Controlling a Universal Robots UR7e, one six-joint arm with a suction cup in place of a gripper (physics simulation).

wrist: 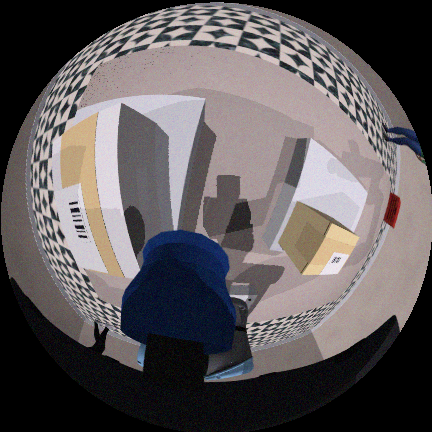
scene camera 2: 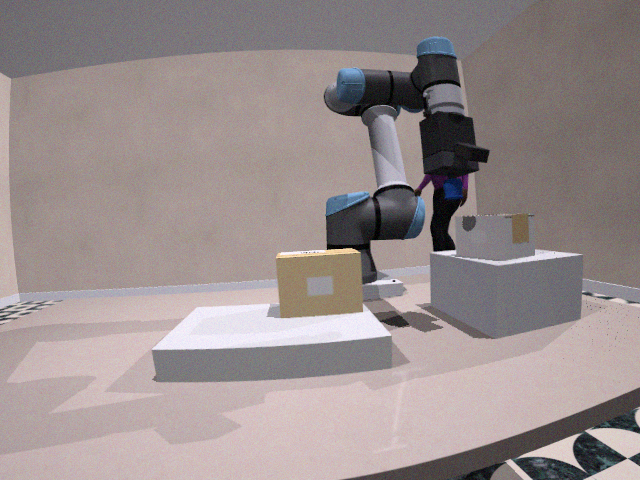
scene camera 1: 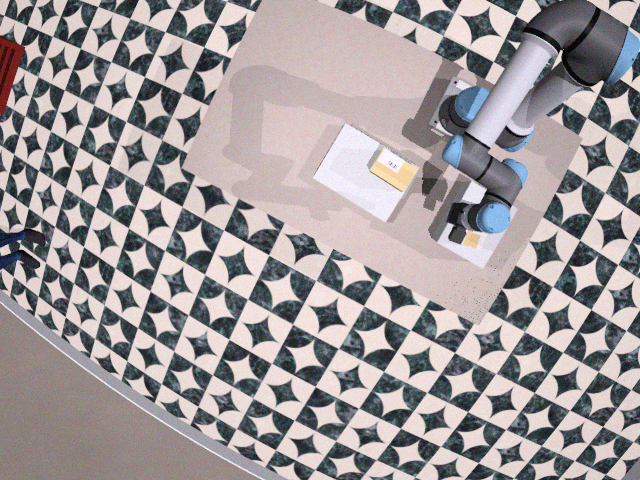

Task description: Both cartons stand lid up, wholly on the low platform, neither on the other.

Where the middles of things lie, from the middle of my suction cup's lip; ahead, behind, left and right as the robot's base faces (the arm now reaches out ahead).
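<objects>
Relative to the taller block (scene camera 2: 500, 298), my suction cup is 110 mm to the right and 180 mm above. Low platform (scene camera 2: 248, 342), counted from my suction cup: 50 mm behind, 330 mm to the right, 220 mm below.
</objects>
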